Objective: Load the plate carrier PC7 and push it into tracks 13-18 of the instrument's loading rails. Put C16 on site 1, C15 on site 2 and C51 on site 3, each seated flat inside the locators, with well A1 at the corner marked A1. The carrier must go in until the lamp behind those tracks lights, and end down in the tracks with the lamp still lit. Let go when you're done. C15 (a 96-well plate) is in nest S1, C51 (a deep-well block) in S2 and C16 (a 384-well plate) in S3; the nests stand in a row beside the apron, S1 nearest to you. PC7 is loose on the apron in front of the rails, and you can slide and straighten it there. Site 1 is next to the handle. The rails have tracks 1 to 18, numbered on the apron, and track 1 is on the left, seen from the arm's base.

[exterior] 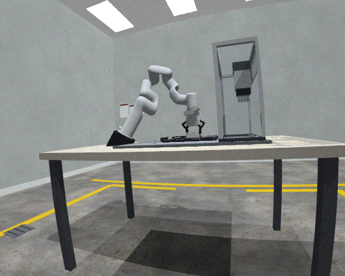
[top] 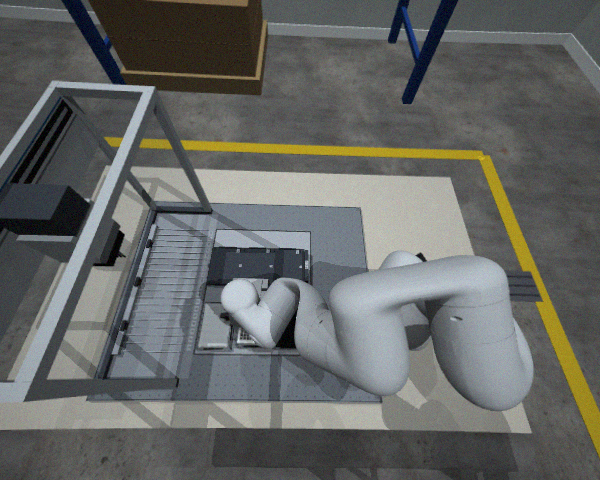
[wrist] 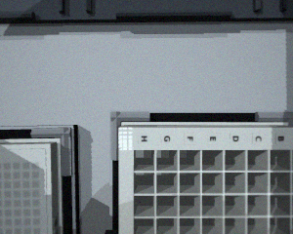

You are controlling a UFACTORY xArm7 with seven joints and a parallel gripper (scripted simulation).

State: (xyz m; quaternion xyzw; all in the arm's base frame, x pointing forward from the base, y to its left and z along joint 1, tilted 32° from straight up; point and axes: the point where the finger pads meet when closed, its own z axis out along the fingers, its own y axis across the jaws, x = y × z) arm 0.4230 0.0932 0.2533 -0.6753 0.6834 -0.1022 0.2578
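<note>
The white 384-well plate C16 lies 10 mm below my hand. The rest, counted from my hand: black 96-well plate C15: 110 mm behind, 20 mm below; then nest S2: 40 mm below; then small white corner mark: 70 mm to the right, 40 mm behind, 30 mm below.
</note>
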